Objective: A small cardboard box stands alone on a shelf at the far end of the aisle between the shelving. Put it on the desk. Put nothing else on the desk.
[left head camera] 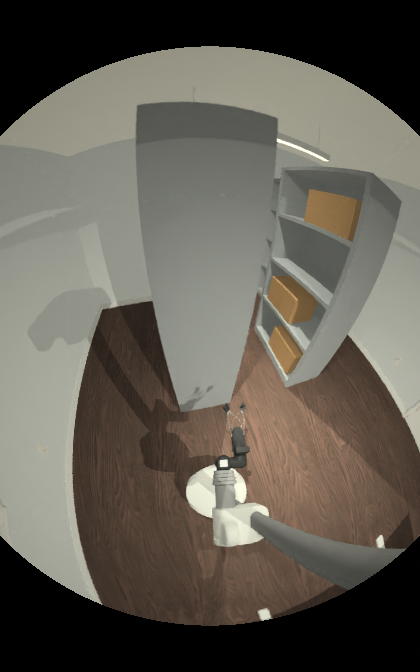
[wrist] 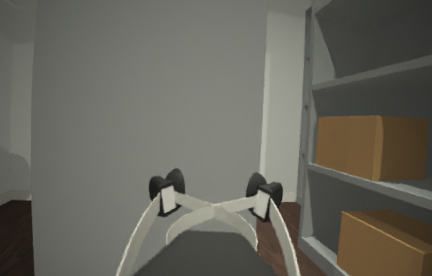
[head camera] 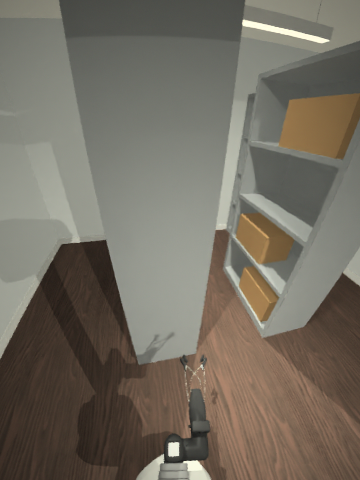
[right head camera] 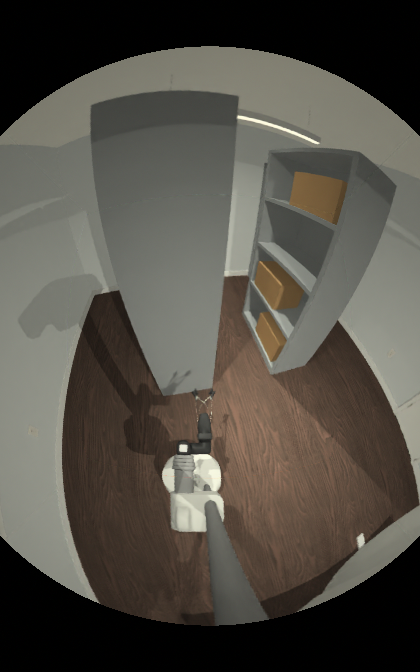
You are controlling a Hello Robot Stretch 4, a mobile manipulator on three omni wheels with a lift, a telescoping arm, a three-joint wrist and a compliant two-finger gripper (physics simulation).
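Frame: origin at the robot's base, x ahead, y left, z up, level; metres.
Where they show: gripper, fingertip midpoint: [wrist: 216,186] [head camera: 193,354].
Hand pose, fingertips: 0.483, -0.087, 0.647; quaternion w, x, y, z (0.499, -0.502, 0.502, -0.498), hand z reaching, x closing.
Note:
Each offset is from my fingertips to the top centre of the thing, as dx, dy, dz.
My gripper [head camera: 194,360] [left head camera: 235,407] [right head camera: 204,394] [wrist: 216,186] is open and empty. It points at the flat grey end panel [head camera: 160,200] [left head camera: 205,260] [right head camera: 170,250] [wrist: 145,110] of a tall shelf unit. The small cardboard box that stands alone does not show in a way I can tell. The desk top does not show. The aisle lies between this panel and the open grey shelving [head camera: 320,280] [left head camera: 345,300] [right head camera: 332,300] on the right; a narrow strip of it shows in the head view.
Large orange-brown boxes stand in the right shelving: a top one @(+0.757, -0.791, +1.045) [head camera: 317,125] [left head camera: 330,212] [right head camera: 316,196], a lower one @(+1.037, -0.738, +0.130) [head camera: 255,237] [wrist: 347,145] and a bottom one @(+0.771, -0.788, -0.327) [head camera: 255,292] [wrist: 380,245]. A wall [left head camera: 35,400] runs along the left. White feet [left head camera: 264,614] [right head camera: 361,540] show near the lower right.

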